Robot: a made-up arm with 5 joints. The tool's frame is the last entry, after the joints. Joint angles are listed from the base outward. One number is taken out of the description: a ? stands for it. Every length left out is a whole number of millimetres.
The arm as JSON. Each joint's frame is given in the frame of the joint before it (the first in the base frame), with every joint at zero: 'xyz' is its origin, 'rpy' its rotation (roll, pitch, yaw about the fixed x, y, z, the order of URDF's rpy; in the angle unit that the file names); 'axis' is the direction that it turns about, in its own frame. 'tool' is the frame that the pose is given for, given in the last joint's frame.
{
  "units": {
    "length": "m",
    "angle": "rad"
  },
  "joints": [
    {
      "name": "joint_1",
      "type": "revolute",
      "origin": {
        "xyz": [
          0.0,
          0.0,
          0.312
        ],
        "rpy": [
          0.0,
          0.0,
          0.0
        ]
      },
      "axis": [
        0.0,
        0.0,
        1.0
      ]
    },
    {
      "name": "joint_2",
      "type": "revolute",
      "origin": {
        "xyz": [
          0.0,
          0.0,
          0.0
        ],
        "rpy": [
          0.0,
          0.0,
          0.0
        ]
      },
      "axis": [
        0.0,
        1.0,
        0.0
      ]
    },
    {
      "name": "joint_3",
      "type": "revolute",
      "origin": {
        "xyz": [
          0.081,
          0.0,
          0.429
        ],
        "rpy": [
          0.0,
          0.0,
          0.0
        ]
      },
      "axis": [
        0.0,
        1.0,
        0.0
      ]
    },
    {
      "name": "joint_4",
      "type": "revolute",
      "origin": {
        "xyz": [
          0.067,
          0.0,
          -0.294
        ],
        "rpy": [
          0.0,
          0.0,
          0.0
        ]
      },
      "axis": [
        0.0,
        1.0,
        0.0
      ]
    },
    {
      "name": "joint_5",
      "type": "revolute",
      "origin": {
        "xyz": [
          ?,
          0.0,
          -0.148
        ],
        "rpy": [
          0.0,
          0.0,
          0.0
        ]
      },
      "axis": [
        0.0,
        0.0,
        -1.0
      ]
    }
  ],
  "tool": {
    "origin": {
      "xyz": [
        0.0,
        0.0,
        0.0
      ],
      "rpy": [
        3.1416,
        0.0,
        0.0
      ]
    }
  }
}
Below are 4 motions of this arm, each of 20 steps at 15 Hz.
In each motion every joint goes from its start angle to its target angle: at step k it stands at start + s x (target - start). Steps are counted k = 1, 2, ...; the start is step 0. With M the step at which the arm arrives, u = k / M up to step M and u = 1 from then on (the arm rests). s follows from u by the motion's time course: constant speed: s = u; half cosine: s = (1 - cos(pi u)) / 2; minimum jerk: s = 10 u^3 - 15 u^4 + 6 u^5.
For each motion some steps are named. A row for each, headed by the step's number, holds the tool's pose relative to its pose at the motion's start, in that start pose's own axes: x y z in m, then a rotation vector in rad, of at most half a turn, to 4 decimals.
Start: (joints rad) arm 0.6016 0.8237 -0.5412 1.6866 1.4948
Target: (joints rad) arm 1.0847 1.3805 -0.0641 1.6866 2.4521
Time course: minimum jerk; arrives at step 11
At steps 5, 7, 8, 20:
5: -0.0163 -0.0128 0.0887 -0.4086 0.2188 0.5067
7: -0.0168 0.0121 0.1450 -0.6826 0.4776 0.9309
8: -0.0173 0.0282 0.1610 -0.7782 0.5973 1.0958
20: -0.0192 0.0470 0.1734 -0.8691 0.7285 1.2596

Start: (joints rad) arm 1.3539 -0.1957 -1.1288 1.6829 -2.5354
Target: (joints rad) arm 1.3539 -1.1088 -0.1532 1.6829 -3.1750
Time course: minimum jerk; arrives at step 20
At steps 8, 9, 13, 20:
8: 0.0912 -0.0632 0.0698 0.0096 0.0174 -0.2030
9: 0.1139 -0.0789 0.0949 0.0117 0.0227 -0.2602
13: 0.1874 -0.1299 0.2153 0.0171 0.0452 -0.4891
20: 0.2180 -0.1511 0.3074 0.0180 0.0610 -0.6394

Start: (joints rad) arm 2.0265 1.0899 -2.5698 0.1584 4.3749
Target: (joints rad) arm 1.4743 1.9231 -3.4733 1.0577 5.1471
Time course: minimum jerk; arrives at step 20
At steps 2, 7, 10, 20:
2: -0.0028 -0.0048 0.0023 0.0082 -0.0020 0.0078
7: -0.0771 -0.1386 0.0471 0.2191 -0.0712 0.2250
10: -0.1572 -0.3082 0.0558 0.4480 -0.1896 0.5011
20: -0.2484 -0.6263 -0.0476 0.8222 -0.5093 1.0637

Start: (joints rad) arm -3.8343 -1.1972 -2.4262 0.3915 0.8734
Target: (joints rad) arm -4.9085 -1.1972 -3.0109 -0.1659 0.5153
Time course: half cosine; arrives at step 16
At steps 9, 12, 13, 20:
9: -0.3892 -0.2985 -0.1955 0.6621 0.2882 -0.7988
12: -0.6110 -0.3053 -0.3039 1.0114 0.3442 -1.0738
13: -0.6640 -0.2942 -0.3312 1.1023 0.3509 -1.1306
20: -0.7335 -0.2714 -0.3685 1.2289 0.3554 -1.2002

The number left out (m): 0.116
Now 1 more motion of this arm.
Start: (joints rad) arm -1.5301 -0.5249 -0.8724 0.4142 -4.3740
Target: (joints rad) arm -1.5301 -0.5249 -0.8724 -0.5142 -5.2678
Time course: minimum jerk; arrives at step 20
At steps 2, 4, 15, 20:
2: -0.0004 -0.0011 -0.0009 0.0075 -0.0026 -0.0077
4: -0.0026 -0.0073 -0.0064 0.0512 -0.0165 -0.0518
15: -0.0237 -0.0675 -0.1341 0.8522 0.0531 -0.7535
20: -0.0239 -0.0679 -0.1522 0.9525 0.1038 -0.8270

